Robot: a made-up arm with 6 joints.
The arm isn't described. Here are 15 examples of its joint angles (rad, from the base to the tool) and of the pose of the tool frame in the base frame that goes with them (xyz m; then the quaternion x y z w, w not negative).
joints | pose
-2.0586 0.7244 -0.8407 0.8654 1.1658 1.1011 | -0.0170 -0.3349 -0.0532 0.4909 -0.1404 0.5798 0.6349
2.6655 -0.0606 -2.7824 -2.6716 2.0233 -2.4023 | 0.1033 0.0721 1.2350 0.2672 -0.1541 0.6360 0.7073
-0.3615 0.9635 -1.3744 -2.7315 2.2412 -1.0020 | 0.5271 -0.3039 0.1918 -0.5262 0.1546 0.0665 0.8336
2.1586 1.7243 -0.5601 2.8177 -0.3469 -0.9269 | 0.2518 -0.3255 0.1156 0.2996 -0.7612 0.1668 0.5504
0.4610 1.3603 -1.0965 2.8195 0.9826 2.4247 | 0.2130 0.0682 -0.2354 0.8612 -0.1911 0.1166 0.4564
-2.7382 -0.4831 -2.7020 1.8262 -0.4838 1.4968 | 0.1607 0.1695 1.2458 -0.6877 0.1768 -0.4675 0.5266
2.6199 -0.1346 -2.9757 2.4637 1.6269 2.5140 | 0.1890 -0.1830 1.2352 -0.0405 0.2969 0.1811 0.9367
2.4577 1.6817 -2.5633 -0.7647 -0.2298 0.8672 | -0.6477 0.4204 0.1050 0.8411 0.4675 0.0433 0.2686
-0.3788 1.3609 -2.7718 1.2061 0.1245 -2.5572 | 0.8027 -0.3524 0.5614 0.5268 -0.5826 0.3108 0.5352
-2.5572 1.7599 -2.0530 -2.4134 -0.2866 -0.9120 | -0.3464 -0.2599 -0.1844 0.5916 -0.3059 -0.2256 0.7111
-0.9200 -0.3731 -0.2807 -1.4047 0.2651 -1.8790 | 0.3042 -0.3924 0.1156 0.4027 0.2625 0.1994 0.8539
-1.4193 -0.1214 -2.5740 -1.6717 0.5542 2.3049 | -0.0208 -0.2856 1.2734 -0.0023 0.7161 -0.5502 0.4295
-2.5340 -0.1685 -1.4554 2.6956 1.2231 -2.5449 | -0.5619 -0.4080 0.9168 -0.1171 -0.8448 0.4853 0.1927
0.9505 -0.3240 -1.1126 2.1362 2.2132 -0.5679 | 0.1871 0.4977 0.7843 0.5481 0.7166 -0.4217 0.0905
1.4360 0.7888 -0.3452 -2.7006 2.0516 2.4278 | 0.1489 0.1195 -0.0418 0.8653 -0.2486 0.4278 0.0804
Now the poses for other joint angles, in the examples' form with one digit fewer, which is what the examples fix.
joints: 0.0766 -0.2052 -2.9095 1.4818 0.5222 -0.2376
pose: -0.138 0.052 1.306 -0.861 0.071 -0.094 0.495
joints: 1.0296 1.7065 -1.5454 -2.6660 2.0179 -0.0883
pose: 0.257 0.234 -0.115 -0.143 -0.094 0.861 0.478
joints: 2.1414 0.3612 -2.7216 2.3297 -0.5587 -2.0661
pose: -0.182 0.454 1.093 -0.948 -0.114 0.255 0.151
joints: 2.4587 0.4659 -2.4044 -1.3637 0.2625 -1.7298
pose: -0.583 0.438 0.942 -0.110 0.122 -0.936 0.310
